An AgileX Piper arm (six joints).
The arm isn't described. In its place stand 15 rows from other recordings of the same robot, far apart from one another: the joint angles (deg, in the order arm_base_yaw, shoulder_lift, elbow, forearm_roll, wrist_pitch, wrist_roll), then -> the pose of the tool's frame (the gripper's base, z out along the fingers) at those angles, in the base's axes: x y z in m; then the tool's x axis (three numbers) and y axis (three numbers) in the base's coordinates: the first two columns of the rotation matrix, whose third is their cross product.
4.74, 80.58, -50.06, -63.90, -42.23, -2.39 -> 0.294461 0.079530 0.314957 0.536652 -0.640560 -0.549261 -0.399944 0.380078 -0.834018
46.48, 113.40, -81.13, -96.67, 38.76, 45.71 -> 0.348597 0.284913 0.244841 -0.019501 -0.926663 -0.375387 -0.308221 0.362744 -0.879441
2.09, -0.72, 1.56, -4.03, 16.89, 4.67 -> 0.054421 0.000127 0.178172 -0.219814 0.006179 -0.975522 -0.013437 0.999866 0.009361
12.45, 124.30, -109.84, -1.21, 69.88, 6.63 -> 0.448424 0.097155 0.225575 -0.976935 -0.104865 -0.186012 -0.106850 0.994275 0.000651
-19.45, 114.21, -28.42, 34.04, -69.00, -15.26 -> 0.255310 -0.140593 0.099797 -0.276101 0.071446 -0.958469 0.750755 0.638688 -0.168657
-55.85, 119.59, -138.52, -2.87, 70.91, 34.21 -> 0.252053 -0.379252 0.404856 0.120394 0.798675 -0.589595 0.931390 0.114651 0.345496
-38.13, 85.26, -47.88, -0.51, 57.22, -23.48 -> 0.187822 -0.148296 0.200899 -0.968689 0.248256 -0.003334 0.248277 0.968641 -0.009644
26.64, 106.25, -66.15, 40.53, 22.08, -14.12 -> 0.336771 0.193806 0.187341 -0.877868 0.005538 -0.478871 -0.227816 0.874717 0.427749
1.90, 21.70, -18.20, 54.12, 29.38, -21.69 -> 0.080688 0.038870 0.267736 -0.449826 0.424757 -0.785645 -0.222588 0.798592 0.559201
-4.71, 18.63, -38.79, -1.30, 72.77, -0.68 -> 0.023447 -0.003910 0.309104 -0.737742 0.042135 -0.673767 0.082953 0.996145 -0.028534
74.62, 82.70, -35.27, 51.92, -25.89, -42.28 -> 0.104228 0.260983 0.217904 -0.210094 -0.352782 -0.911815 -0.804406 0.592458 -0.043877
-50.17, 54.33, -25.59, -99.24, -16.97, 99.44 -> 0.137365 -0.123766 0.255149 -0.288400 0.340225 -0.895026 0.569260 0.812533 0.125437
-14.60, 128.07, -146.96, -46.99, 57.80, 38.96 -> 0.460483 -0.178133 0.414756 -0.259545 0.197722 -0.945274 0.799492 0.593041 -0.095472
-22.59, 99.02, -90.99, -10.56, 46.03, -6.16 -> 0.358846 -0.162300 0.336901 -0.781034 0.073684 -0.620126 0.286519 0.924611 -0.251000
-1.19, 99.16, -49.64, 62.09, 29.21, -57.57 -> 0.320070 0.032603 0.164985 -0.862654 0.036469 -0.504478 -0.184407 0.906068 0.380835
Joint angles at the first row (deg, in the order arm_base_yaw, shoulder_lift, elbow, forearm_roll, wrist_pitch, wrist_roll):
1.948 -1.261 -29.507 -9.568 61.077 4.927
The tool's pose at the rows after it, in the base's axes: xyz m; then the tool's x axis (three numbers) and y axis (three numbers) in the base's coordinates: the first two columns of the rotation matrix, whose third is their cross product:
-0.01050 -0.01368 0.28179 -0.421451 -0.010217 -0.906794 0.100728 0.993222 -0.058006
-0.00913 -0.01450 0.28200 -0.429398 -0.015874 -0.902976 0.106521 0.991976 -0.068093
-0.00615 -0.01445 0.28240 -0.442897 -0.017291 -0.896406 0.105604 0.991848 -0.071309
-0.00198 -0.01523 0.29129 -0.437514 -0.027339 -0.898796 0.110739 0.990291 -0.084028
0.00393 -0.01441 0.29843 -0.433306 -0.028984 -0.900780 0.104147 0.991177 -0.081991
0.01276 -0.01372 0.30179 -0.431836 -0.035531 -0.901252 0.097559 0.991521 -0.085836
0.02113 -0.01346 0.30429 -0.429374 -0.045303 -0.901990 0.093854 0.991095 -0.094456
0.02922 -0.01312 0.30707 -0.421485 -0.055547 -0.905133 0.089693 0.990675 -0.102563
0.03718 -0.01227 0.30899 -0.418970 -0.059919 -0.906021 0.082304 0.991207 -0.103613
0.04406 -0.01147 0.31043 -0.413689 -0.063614 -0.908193 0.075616 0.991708 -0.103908
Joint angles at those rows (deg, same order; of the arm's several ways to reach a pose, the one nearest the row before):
1.946 -1.260 -29.508 -9.624 61.077 4.926
1.948 -0.745 -29.507 -10.256 61.078 4.927
1.946 0.286 -29.507 -10.311 60.905 4.925
1.947 2.522 -30.940 -11.114 59.759 4.926
1.950 4.813 -31.972 -10.831 58.213 4.929
1.952 7.161 -32.027 -10.833 55.807 4.931
1.952 9.282 -31.970 -11.177 53.456 4.932
1.947 11.286 -31.970 -11.515 50.936 4.926
1.948 13.293 -31.970 -11.401 48.757 4.927
1.947 14.955 -31.914 -11.286 46.695 4.927

